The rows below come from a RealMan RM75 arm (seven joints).
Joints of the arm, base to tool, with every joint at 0 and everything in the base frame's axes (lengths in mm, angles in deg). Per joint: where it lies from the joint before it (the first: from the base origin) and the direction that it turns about. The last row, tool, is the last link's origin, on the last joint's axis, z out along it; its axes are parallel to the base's.
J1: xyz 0 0 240.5 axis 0 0 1
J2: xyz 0 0 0 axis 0 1 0
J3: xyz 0 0 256 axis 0 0 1
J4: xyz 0 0 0 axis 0 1 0
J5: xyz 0 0 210 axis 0 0 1
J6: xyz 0 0 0 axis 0 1 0
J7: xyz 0 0 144 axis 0 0 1
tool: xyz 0 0 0
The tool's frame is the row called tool.
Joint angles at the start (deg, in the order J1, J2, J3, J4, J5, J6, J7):
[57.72, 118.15, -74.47, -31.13, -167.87, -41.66, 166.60]
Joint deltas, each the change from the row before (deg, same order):
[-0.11, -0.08, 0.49, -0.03, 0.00, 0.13, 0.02]
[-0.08, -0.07, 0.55, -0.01, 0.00, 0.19, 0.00]
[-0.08, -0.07, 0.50, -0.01, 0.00, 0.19, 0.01]
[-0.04, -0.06, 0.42, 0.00, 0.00, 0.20, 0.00]
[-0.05, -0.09, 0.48, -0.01, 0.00, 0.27, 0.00]
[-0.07, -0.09, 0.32, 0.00, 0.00, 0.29, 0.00]
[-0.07, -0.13, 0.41, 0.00, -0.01, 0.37, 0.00]
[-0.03, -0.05, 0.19, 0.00, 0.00, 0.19, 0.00]
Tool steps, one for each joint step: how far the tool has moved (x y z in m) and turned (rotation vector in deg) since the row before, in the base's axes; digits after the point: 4 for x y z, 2 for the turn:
[0.0010, 0.0005, 0.0015, 0.41, 0.37, -0.23]
[0.0008, 0.0007, 0.0015, 0.45, 0.41, -0.19]
[0.0008, 0.0007, 0.0015, 0.43, 0.38, -0.17]
[0.0004, 0.0007, 0.0013, 0.38, 0.32, -0.09]
[0.0005, 0.0010, 0.0017, 0.49, 0.36, -0.07]
[0.0006, 0.0008, 0.0015, 0.42, 0.24, -0.01]
[0.0006, 0.0012, 0.0021, 0.56, 0.28, 0.01]
[0.0002, 0.0005, 0.0009, 0.26, 0.14, 0.02]

